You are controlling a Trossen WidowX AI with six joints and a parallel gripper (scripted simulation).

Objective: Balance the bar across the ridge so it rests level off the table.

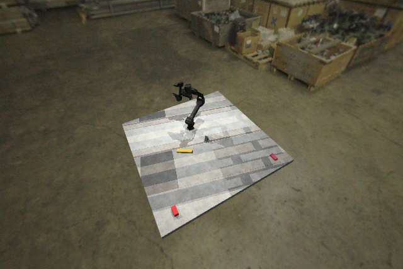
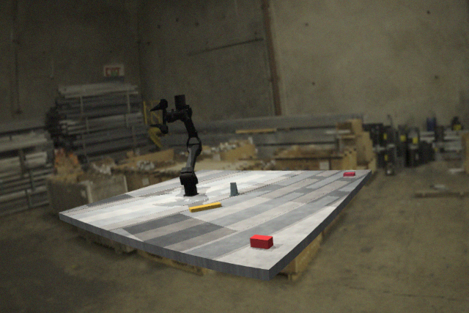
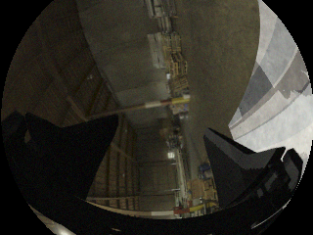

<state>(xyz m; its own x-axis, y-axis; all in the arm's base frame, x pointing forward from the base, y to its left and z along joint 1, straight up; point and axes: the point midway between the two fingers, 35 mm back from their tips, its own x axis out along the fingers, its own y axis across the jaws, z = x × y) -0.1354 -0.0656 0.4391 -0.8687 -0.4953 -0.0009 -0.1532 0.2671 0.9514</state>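
The bar lies 430 mm ahead of my gripper tip, 110 mm to the right of it and 430 mm below it. Also, from my gripper tip: red block: 910 mm ahead, 420 mm to the right, 420 mm below.
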